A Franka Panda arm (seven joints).
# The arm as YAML. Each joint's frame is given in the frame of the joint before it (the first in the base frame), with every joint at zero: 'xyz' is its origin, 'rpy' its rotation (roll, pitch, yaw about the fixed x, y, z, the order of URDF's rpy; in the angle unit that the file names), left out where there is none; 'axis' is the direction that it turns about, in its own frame. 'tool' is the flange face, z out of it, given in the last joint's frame.
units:
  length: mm
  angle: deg
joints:
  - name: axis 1
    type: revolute
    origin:
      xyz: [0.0, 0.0, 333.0]
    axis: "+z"
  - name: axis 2
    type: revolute
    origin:
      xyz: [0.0, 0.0, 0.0]
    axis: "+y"
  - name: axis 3
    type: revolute
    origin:
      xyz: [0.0, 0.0, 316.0]
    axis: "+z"
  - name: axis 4
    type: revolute
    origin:
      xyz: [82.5, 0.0, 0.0]
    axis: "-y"
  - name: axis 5
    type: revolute
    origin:
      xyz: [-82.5, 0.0, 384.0]
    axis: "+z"
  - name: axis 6
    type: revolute
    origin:
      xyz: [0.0, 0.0, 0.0]
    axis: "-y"
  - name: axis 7
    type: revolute
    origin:
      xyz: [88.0, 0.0, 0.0]
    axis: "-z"
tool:
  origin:
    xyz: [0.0, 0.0, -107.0]
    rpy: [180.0, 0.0, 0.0]
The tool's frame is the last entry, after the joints.
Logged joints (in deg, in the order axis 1, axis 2, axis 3, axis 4, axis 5, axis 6, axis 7), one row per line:
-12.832, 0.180, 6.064, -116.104, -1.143, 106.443, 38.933
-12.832, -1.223, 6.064, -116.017, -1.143, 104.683, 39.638
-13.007, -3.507, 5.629, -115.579, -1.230, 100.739, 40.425
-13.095, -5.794, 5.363, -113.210, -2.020, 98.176, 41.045
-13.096, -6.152, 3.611, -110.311, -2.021, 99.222, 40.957
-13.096, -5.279, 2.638, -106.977, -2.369, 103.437, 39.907
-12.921, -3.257, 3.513, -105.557, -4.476, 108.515, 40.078
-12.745, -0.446, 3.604, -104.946, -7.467, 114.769, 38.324
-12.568, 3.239, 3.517, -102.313, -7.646, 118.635, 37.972
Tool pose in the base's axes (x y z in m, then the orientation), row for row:
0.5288, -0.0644, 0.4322, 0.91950, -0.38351, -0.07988, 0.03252
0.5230, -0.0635, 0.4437, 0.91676, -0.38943, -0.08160, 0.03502
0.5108, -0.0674, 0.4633, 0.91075, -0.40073, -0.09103, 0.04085
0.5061, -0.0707, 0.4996, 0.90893, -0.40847, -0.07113, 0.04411
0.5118, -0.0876, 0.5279, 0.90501, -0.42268, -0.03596, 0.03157
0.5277, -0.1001, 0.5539, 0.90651, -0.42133, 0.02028, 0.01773
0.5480, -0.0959, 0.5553, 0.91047, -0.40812, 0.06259, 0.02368
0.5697, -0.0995, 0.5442, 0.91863, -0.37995, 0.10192, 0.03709
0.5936, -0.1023, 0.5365, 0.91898, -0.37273, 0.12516, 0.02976
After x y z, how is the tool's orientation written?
As a quaternion, x y z w.
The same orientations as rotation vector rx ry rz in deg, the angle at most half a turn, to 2 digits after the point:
162.17, -67.64, -14.09
161.44, -68.58, -14.37
159.80, -70.31, -15.97
159.17, -71.53, -12.46
159.71, -74.59, -6.35
161.35, -74.99, 3.61
161.46, -72.37, 11.10
161.56, -66.82, 17.92
162.35, -65.85, 22.11

